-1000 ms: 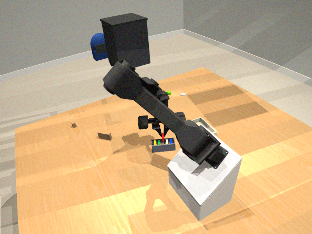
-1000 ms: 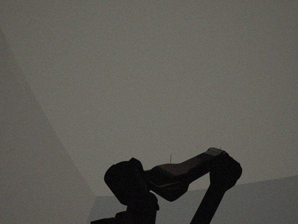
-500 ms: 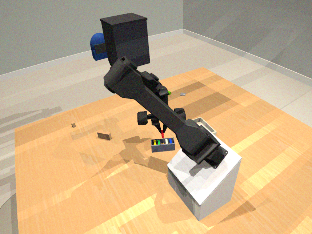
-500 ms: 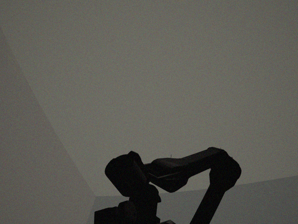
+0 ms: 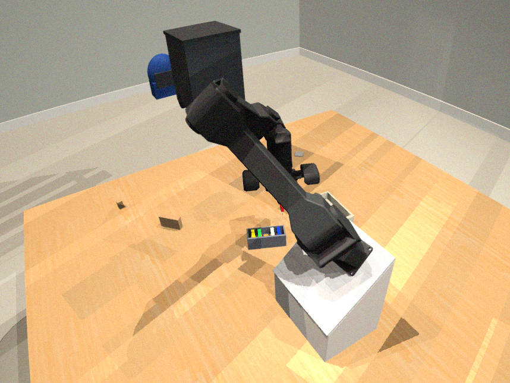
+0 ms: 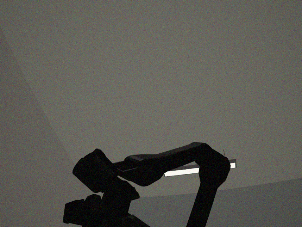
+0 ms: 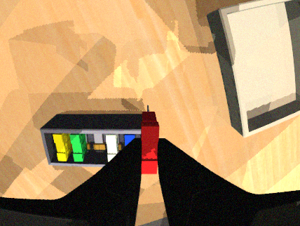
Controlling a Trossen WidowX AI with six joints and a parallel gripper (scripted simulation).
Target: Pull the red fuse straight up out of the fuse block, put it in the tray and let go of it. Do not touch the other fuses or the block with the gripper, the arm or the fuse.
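Now: the tray 20 mm behind my gripper tip, 140 mm to the right of it and 100 mm below it. Round my gripper tip: red fuse 10 mm below.
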